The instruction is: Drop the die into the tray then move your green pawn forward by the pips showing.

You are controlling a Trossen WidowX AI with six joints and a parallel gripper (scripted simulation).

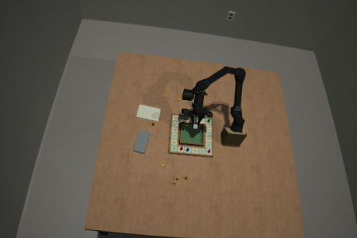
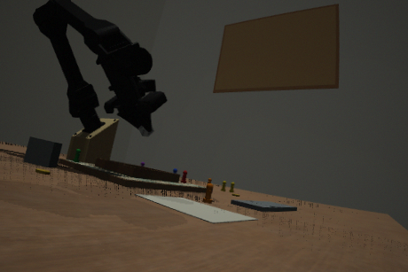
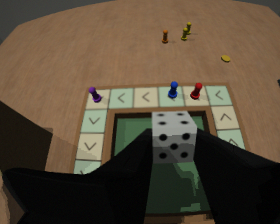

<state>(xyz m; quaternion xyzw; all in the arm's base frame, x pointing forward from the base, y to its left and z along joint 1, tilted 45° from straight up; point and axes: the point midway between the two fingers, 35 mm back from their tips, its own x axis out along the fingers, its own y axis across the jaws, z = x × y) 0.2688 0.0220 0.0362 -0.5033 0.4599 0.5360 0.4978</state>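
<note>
My gripper tip is now right at the white die. From my gripper tip the other things lie so: green felt tray: 120 mm below; red pawn: 60 mm ahead, 110 mm to the left, 100 mm below; blue pawn: 20 mm ahead, 110 mm to the left, 100 mm below.
</note>
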